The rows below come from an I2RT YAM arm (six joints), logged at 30 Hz.
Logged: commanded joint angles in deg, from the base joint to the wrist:
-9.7, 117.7, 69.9, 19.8, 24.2, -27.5
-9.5, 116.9, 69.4, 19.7, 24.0, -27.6
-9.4, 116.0, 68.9, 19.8, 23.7, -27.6
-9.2, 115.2, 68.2, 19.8, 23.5, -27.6
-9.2, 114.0, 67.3, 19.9, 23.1, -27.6
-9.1, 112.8, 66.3, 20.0, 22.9, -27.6
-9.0, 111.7, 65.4, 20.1, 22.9, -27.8
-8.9, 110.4, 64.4, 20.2, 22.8, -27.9
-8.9, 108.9, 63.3, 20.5, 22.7, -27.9
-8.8, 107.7, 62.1, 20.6, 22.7, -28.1
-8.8, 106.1, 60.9, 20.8, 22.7, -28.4
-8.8, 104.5, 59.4, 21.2, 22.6, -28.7
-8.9, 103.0, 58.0, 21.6, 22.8, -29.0
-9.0, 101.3, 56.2, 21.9, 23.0, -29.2
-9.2, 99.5, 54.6, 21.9, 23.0, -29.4
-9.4, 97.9, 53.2, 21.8, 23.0, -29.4
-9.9, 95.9, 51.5, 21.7, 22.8, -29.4
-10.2, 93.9, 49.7, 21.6, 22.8, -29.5
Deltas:
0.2, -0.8, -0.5, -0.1, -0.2, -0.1
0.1, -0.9, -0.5, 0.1, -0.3, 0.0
0.2, -0.8, -0.7, 0.0, -0.2, 0.0
0.0, -1.2, -0.9, 0.1, -0.4, 0.0
0.1, -1.2, -1.0, 0.1, -0.2, 0.0
0.1, -1.1, -0.9, 0.1, 0.0, -0.2
0.1, -1.3, -1.0, 0.1, -0.1, -0.1
0.0, -1.5, -1.1, 0.3, -0.1, 0.0
0.1, -1.2, -1.2, 0.1, 0.0, -0.2
0.0, -1.6, -1.2, 0.2, 0.0, -0.3
0.0, -1.6, -1.5, 0.4, -0.1, -0.3
-0.1, -1.5, -1.4, 0.4, 0.2, -0.3
-0.1, -1.7, -1.8, 0.3, 0.2, -0.2
-0.2, -1.8, -1.6, 0.0, 0.0, -0.2
-0.2, -1.6, -1.4, -0.1, 0.0, 0.0
-0.5, -2.0, -1.7, -0.1, -0.2, 0.0
-0.3, -2.0, -1.8, -0.1, 0.0, -0.1

